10 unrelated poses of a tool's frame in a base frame.
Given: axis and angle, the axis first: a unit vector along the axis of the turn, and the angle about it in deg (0 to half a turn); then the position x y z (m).
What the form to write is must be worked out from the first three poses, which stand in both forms.
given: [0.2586 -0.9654 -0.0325 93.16 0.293 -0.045 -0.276]
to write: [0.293 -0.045 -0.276 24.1 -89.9 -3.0]
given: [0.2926 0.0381 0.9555 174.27 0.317 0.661 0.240]
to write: [0.317 0.661 0.240 51.0 6.6 166.5]
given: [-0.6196 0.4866 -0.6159 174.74 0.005 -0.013 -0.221]
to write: [0.005 -0.013 -0.221 -108.3 85.0 -107.6]
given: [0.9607 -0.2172 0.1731 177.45 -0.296 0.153 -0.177]
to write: [-0.296 0.153 -0.177 170.5 -38.5 30.7]
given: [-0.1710 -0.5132 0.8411 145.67 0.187 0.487 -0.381]
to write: [0.187 0.487 -0.381 -24.9 -74.8 122.5]
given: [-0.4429 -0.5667 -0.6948 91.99 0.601 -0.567 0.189]
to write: [0.601 -0.567 0.189 -40.7 -52.1 -63.9]
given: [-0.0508 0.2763 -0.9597 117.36 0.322 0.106 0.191]
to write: [0.322 0.106 0.191 -6.0 32.4 -112.6]
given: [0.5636 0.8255 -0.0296 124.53 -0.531 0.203 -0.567]
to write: [-0.531 0.203 -0.567 70.2 102.8 -3.7]
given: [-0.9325 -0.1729 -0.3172 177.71 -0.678 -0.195 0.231]
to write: [-0.678 -0.195 0.231 -165.7 -30.7 -56.4]
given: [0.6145 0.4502 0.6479 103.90 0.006 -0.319 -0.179]
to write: [0.006 -0.319 -0.179 63.8 46.8 67.3]
